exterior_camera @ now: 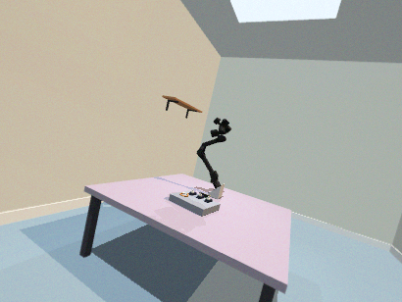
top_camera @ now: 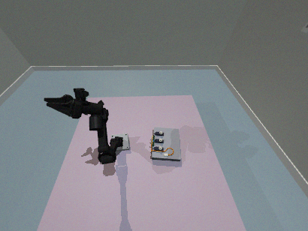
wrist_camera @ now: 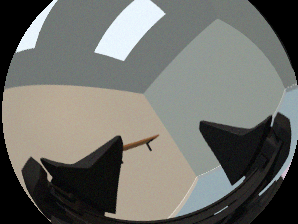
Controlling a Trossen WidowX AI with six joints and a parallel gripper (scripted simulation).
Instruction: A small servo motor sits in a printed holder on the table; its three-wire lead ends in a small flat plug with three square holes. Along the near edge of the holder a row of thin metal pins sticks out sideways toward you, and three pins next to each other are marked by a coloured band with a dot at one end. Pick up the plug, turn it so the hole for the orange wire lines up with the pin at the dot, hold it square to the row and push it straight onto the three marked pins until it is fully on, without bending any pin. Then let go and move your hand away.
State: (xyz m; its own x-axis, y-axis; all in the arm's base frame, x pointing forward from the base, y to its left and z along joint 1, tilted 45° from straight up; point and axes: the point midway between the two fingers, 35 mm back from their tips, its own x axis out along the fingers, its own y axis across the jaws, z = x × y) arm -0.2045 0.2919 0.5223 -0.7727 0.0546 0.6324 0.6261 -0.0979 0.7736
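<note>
The grey printed holder lies 690 mm below my gripper tip, 570 mm ahead of it and 200 mm to the left of it.
</note>
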